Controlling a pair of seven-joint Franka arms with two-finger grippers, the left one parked.
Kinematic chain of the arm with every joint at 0, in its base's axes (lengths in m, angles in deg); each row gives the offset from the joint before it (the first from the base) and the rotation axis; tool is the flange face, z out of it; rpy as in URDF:
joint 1: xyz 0 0 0.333 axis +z
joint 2: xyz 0 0 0 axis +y
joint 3: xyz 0 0 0.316 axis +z
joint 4: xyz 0.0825 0 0 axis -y
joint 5: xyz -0.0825 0 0.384 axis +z
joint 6: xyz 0 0 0 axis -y
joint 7: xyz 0.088 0 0 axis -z
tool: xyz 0 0 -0.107 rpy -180 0 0
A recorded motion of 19 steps. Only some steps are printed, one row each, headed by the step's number.
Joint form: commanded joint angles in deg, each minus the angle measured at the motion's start. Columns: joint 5, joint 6, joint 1, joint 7, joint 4, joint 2, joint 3.
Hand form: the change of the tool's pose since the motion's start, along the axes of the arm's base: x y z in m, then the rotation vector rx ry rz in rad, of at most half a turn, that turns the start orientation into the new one. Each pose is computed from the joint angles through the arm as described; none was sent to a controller.
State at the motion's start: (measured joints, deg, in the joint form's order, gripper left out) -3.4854 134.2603 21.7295 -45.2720 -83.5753 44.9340 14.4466
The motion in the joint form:
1: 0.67 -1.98 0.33 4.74 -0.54 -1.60 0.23
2: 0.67 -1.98 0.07 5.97 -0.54 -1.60 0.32
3: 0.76 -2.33 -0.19 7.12 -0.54 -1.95 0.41
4: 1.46 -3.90 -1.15 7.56 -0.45 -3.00 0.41
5: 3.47 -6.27 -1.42 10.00 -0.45 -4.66 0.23
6: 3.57 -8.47 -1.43 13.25 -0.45 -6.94 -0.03
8: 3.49 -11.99 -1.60 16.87 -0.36 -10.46 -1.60
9: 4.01 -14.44 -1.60 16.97 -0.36 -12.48 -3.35
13: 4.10 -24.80 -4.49 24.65 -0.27 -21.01 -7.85
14: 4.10 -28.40 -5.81 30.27 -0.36 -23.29 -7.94
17: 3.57 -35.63 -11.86 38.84 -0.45 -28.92 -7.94
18: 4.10 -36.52 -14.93 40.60 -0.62 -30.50 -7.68
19: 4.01 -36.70 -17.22 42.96 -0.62 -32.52 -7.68
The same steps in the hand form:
1: -0.0069 0.0044 0.0128 -0.0025 0.0315 -0.0736
2: -0.0056 0.0024 0.0130 -0.0010 0.0356 -0.0981
3: -0.0044 0.0003 0.0169 0.0003 0.0397 -0.1213
4: 0.0013 -0.0103 0.0281 0.0004 0.0516 -0.1491
5: 0.0014 -0.0150 0.0446 0.0086 0.0845 -0.2110
6: 0.0007 -0.0183 0.0687 0.0020 0.0883 -0.2656
8: 0.0052 -0.0361 0.1049 -0.0200 0.0818 -0.3451
9: 0.0094 -0.0532 0.1237 -0.0373 0.0815 -0.3720
13: 0.0182 -0.1362 0.2076 -0.0954 0.0953 -0.6128
14: 0.0133 -0.1552 0.2281 -0.1122 0.1232 -0.7311
17: 0.0072 -0.2294 0.2808 -0.1384 0.1537 -0.9790
18: 0.0075 -0.2605 0.2957 -0.1222 0.1590 -1.0590
19: 0.0049 -0.2862 0.3176 -0.0991 0.1375 -1.1407

